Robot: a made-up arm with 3 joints.
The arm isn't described. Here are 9 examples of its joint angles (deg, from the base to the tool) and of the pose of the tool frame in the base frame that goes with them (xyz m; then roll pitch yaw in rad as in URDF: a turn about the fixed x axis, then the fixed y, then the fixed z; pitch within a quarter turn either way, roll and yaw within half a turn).
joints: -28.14 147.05 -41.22
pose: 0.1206 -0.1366 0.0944 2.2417 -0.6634 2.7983
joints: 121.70 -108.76 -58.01
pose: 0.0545 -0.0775 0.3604 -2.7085 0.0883 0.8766
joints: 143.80 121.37 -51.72
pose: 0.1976 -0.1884 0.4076 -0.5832 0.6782 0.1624
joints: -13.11 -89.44 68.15
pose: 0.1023 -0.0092 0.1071 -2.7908 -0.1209 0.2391
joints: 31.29 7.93 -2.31
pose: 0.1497 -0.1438 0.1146 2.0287 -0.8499 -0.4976
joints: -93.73 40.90 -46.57
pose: 0.2625 -0.2102 0.2490 -2.6704 -0.1815 3.0568
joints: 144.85 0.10 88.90
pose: 0.0530 -0.0595 0.3175 1.3689 0.4651 -1.8613
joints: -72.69 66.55 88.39
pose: 0.2360 -0.1897 0.3077 -0.8047 0.7245 -1.9513
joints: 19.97 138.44 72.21
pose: 0.0800 -0.2393 0.2385 -1.9234 -0.0870 2.6972
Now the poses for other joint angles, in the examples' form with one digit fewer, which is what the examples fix.
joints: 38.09 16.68 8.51
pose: 0.139 -0.148 0.117 2.153 -0.807 -0.701
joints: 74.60 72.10 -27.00
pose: 0.065 -0.225 0.261 0.387 -0.493 0.003
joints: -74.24 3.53 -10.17
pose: 0.314 -0.161 0.274 -1.745 -0.425 -2.959
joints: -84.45 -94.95 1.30
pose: 0.346 -0.052 0.198 0.360 -0.805 2.433
